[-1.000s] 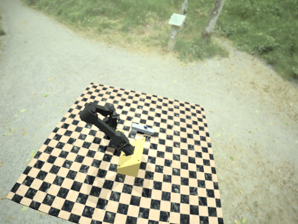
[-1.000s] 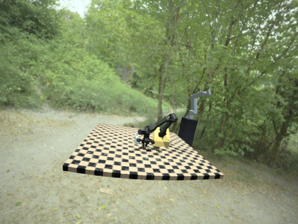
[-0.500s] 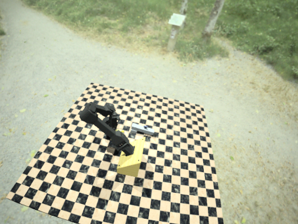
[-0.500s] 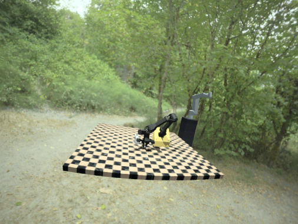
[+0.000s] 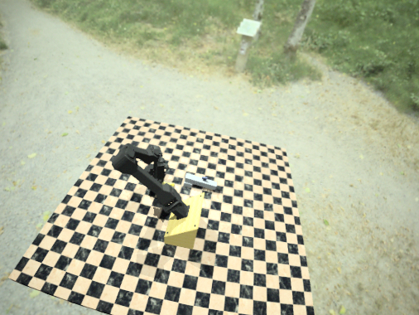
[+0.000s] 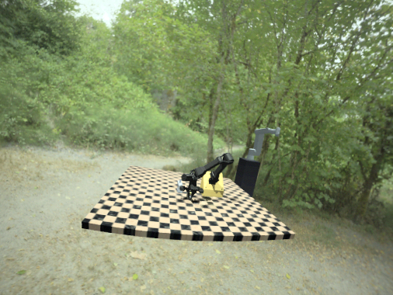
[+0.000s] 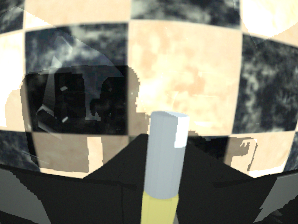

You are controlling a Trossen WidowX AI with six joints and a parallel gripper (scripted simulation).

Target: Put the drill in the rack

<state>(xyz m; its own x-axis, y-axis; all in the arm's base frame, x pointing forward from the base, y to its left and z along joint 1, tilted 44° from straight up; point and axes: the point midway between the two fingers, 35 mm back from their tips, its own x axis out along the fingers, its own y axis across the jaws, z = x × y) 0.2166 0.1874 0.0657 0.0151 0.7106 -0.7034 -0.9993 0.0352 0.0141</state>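
The yellow drill is 4 cm to the right of my gripper tip and 4 cm above it. The rest, counted from my gripper tip: grey rack: 5 cm to the right, 1 cm above; blue key: 6 cm ahead, 25 cm to the right, 4 cm above; grey block: 7 cm ahead, 22 cm to the right, 3 cm above.
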